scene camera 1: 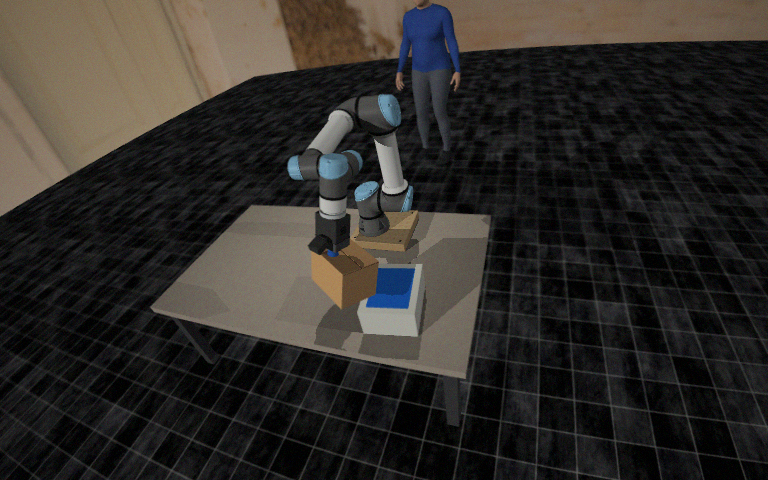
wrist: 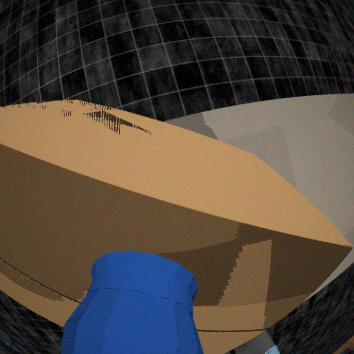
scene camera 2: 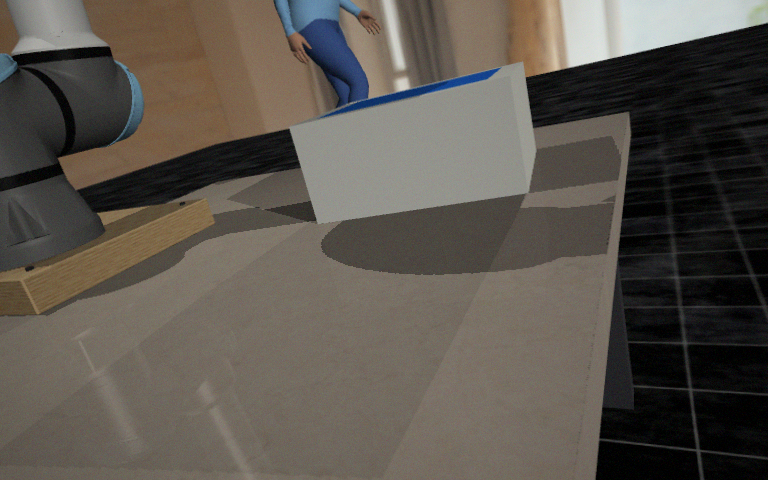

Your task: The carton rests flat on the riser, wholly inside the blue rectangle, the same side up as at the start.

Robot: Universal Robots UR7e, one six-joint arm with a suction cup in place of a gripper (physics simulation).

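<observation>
Brown carton point(scene camera 1: 350, 277) point(wrist: 89, 179): held by my suction cup point(wrist: 109, 310), touches nothing else; in scene camera 2 the carton is out of frame. Riser point(scene camera 2: 470, 138) point(scene camera 1: 396, 308): rests on the table.
</observation>
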